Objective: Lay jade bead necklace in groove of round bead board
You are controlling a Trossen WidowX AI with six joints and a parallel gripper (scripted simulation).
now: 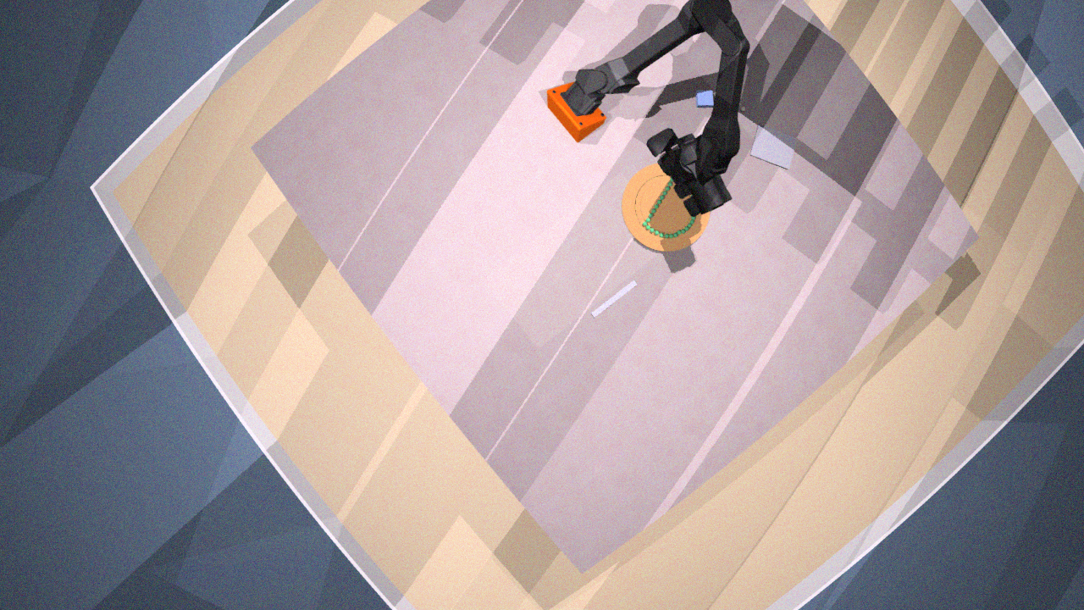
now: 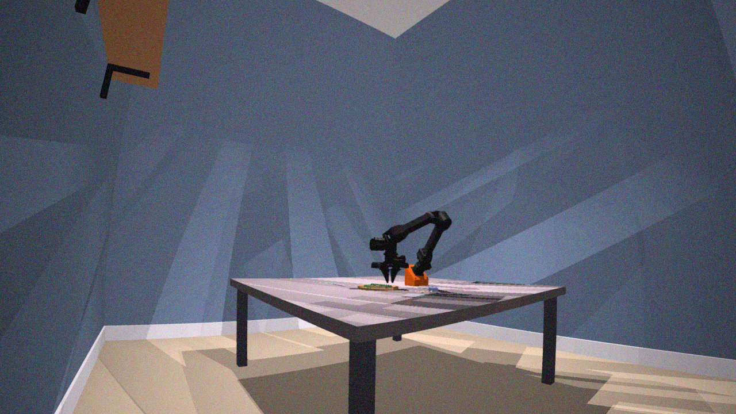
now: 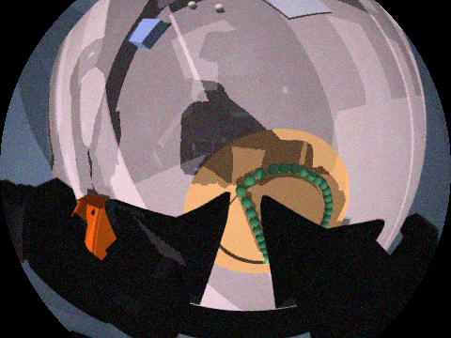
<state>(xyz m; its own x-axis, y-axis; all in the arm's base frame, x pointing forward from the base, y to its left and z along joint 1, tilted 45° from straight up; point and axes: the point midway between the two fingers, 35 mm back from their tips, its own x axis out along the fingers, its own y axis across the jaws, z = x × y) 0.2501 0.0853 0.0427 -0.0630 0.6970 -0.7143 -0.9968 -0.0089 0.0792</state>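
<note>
My gripper tip is 40 mm short of the round tan bead board, 40 mm to the left of it and 20 mm above it. The rest, counted from my gripper tip: white strip 140 mm ahead, 260 mm to the right, 30 mm below; then pale square sheet 60 mm ahead, 260 mm to the left, 30 mm below; then blue cube 120 mm behind, 180 mm to the left, 20 mm below.
</note>
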